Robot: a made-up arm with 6 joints.
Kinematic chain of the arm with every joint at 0, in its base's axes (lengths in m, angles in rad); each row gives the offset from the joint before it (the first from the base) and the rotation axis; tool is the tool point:
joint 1: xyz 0 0 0.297 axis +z
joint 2: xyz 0 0 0 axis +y
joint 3: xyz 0 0 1.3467 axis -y
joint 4: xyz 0 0 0 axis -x
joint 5: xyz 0.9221 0 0 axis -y
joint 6: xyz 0 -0.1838 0 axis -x
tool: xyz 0 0 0
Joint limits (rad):
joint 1: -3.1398..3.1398
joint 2: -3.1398..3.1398
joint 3: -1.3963..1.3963
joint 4: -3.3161..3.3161
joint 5: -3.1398..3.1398
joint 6: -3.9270..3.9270
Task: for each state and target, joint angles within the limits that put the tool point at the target. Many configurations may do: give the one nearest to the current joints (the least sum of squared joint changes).
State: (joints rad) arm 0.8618 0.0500 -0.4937 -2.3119 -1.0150 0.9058
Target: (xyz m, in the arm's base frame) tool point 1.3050 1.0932 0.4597
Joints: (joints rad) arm 0.6185 0.9005 0.2262 -2.3882 -1.0150 0.9058
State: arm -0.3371 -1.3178 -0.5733 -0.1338 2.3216 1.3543
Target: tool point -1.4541 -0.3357 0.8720
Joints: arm 0.1035 -1.8186 -0.0508 -0.0278 2.3216 1.3543
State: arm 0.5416 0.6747 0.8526 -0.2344 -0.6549 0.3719
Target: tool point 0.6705 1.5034 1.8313
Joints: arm 1.2615 0.6915 1.2942 -0.1708 -0.6549 0.3719
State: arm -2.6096 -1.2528 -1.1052 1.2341 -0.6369 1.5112
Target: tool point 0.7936 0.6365 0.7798
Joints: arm -2.5261 -1.8858 -0.7870 1.2296 -0.6369 1.5112
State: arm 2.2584 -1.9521 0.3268 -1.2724 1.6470 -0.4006
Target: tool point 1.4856 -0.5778 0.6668
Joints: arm 2.7322 -1.9538 0.1778 -1.2304 1.6470 -0.4006
